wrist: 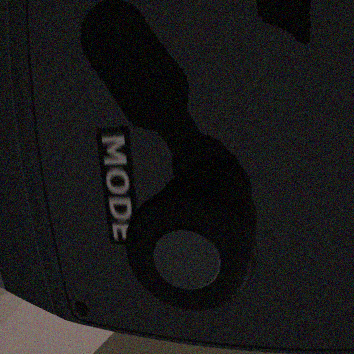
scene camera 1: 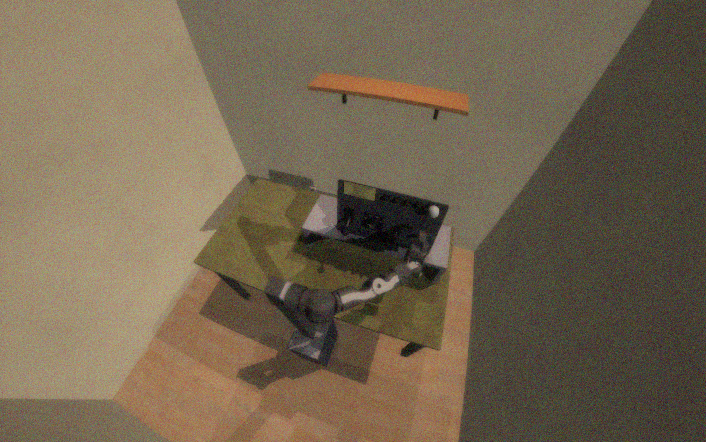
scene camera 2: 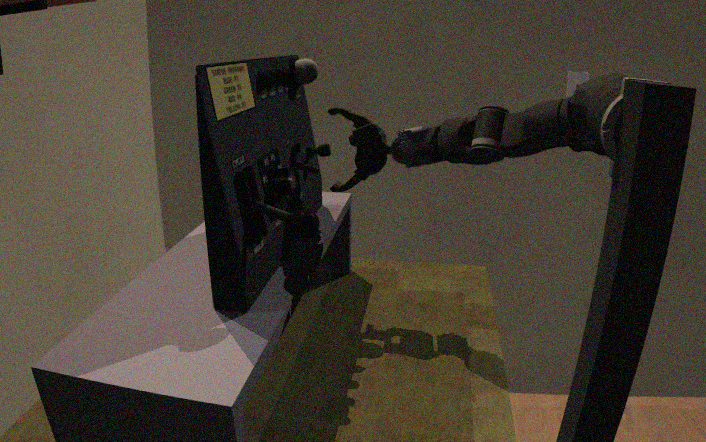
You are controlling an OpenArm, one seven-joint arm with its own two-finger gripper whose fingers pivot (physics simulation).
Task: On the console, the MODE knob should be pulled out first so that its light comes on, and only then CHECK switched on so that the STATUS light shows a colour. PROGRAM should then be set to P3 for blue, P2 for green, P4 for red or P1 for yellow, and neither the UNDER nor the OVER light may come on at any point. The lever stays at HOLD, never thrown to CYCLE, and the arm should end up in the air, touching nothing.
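Note:
The dark console [scene camera 1: 388,216] [scene camera 2: 276,122] stands upright with a yellow note at its upper left. The MODE knob shows as a grey round face [wrist: 187,259] in deep shadow in the wrist view, below and right of its MODE label [wrist: 117,187]. A small dark knob [scene camera 2: 324,149] sticks out toward the gripper. My gripper [scene camera 2: 333,149] is wide open and empty, its fingertips above and below the line of that knob; contact is not visible. The lever shaft [scene camera 2: 274,209] slants downward. CHECK and the PROGRAM setting are unreadable. I see no lit light.
A white ball [scene camera 1: 434,211] [scene camera 2: 306,70] sticks out at the console's upper right. The console stands on a pale plinth [scene camera 1: 319,214] [scene camera 2: 171,307] on the green table [scene camera 1: 229,255]. An orange shelf [scene camera 1: 390,91] hangs on the wall above.

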